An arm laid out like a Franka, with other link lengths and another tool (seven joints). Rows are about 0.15 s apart.
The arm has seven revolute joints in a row. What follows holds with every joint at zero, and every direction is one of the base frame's. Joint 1 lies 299.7 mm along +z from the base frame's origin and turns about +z. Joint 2 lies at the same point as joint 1 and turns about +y. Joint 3 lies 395 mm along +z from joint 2 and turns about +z. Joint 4 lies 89.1 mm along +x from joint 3 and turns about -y. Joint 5 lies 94 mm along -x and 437.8 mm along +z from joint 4 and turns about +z. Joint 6 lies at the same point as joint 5 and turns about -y. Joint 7 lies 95 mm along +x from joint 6 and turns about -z. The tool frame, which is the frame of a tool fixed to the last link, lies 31 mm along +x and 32 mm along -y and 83.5 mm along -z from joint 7; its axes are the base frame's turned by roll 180, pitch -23.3 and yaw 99.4 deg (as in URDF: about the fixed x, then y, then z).
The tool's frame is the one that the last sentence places.
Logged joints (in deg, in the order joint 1, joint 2, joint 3, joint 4, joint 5, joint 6, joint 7), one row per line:
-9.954, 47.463, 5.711, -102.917, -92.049, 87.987, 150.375
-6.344, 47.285, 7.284, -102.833, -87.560, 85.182, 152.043
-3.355, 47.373, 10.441, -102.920, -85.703, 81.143, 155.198
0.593, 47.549, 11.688, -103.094, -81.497, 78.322, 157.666
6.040, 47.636, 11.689, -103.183, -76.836, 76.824, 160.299
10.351, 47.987, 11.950, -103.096, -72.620, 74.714, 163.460
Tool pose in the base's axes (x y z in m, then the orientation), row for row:
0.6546, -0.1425, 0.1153, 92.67, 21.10, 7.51
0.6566, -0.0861, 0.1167, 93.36, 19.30, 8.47
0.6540, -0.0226, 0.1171, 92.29, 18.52, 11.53
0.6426, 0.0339, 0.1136, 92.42, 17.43, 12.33
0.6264, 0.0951, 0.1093, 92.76, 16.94, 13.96
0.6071, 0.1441, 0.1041, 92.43, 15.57, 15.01
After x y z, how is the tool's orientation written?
As a rotation vector, in degrees.
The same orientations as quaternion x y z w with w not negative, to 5 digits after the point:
0.71858, 0.16361, 0.05823, 0.67341
0.72324, 0.14951, 0.06562, 0.67101
0.71655, 0.14379, 0.08952, 0.67666
0.71752, 0.13532, 0.09573, 0.67653
0.71931, 0.13136, 0.10825, 0.67352
0.71747, 0.12086, 0.11651, 0.67606

